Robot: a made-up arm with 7 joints. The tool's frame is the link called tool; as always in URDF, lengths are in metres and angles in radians.
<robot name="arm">
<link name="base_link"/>
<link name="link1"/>
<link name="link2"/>
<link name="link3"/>
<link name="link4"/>
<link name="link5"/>
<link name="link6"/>
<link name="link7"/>
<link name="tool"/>
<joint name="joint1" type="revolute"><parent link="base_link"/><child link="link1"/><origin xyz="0 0 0.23"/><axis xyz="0 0 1"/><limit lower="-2.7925" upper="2.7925" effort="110" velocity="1.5"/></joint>
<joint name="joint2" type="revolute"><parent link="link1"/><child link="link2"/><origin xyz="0 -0.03 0.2"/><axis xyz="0 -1 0"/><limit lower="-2.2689" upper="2.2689" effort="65" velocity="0.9"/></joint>
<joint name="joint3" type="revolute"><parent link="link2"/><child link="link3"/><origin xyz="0 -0.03 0.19"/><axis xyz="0 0 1"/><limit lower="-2.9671" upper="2.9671" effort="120" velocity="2.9"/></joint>
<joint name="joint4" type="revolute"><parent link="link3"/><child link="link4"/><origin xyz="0.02 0.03 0.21"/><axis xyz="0 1 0"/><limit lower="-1.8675" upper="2.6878" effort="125" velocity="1.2"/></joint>
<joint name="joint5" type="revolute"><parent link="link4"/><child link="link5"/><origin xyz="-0.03 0.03 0.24"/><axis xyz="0 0 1"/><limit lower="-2.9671" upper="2.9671" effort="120" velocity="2.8"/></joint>
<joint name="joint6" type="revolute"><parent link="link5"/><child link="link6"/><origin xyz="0 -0.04 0.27"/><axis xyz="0 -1 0"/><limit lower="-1.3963" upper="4.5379" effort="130" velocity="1.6"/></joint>
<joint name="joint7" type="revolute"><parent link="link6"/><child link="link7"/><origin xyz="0.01 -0.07 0.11"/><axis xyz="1 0 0"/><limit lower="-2.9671" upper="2.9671" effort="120" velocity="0.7"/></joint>
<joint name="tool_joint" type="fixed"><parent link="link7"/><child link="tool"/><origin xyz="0 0 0" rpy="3.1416 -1.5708 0"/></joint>
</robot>
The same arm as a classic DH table. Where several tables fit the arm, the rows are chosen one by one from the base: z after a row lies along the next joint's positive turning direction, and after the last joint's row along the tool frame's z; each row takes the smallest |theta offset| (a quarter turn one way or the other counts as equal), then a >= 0, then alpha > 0; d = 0 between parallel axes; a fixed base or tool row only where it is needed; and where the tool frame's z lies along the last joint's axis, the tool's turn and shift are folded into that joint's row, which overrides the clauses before.
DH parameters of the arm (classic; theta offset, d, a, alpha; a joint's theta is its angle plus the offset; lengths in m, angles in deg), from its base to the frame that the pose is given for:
joint1: 0.00 0.4300 0.0000 90.00
joint2: 0.00 0.0600 0.0000 -90.00
joint3: 0.00 0.4000 0.0200 -90.00
joint4: 0.00 0.0600 -0.0300 90.00
joint5: 0.00 0.5100 0.0000 90.00
joint6: 90.00 0.1100 0.1100 90.00
joint7: 0.00 0.0100 0.0000 0.00
Joint limits (deg, base to tool): -160.00..160.00 -130.00..130.00 -170.00..170.00 -107.00..154.00 -170.00..170.00 -80.00..260.00 -170.00..170.00

